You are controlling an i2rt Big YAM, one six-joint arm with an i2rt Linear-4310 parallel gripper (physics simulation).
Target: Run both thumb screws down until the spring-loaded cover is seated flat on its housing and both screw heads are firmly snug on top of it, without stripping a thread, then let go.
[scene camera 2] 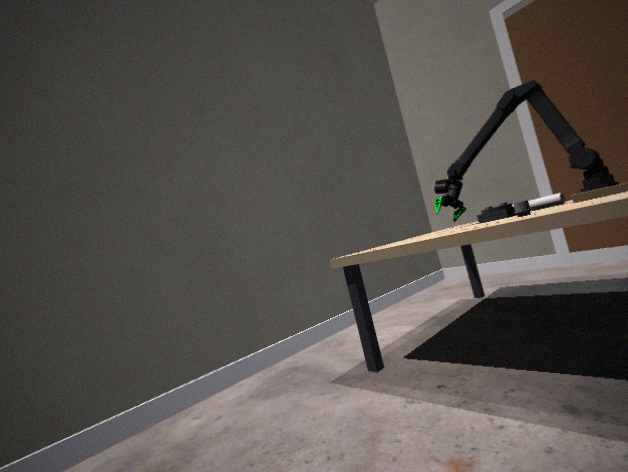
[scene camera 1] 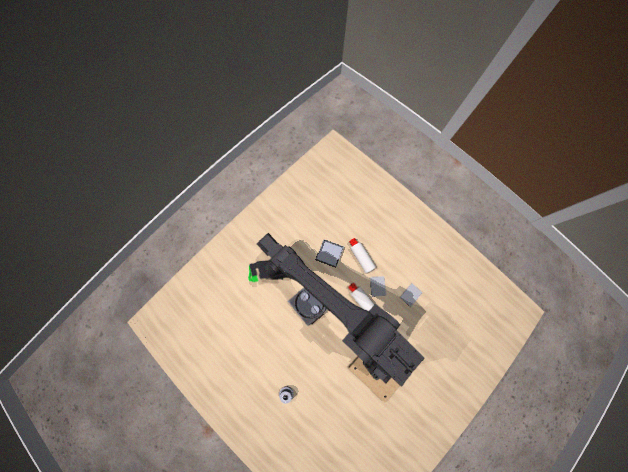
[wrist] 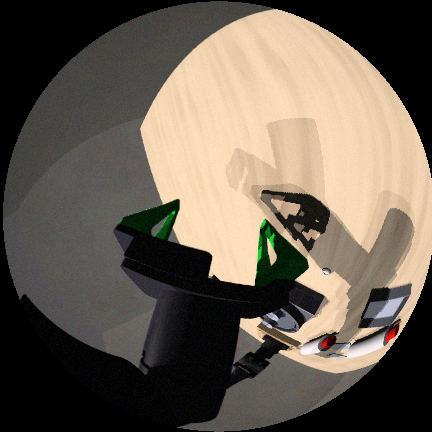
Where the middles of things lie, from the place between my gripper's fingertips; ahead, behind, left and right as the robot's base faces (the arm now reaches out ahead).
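Labels:
Relative to the grey square plate [wrist: 382, 303], my hand is 80 mm beyond the plate, 290 mm to the left of it and 50 mm above it.

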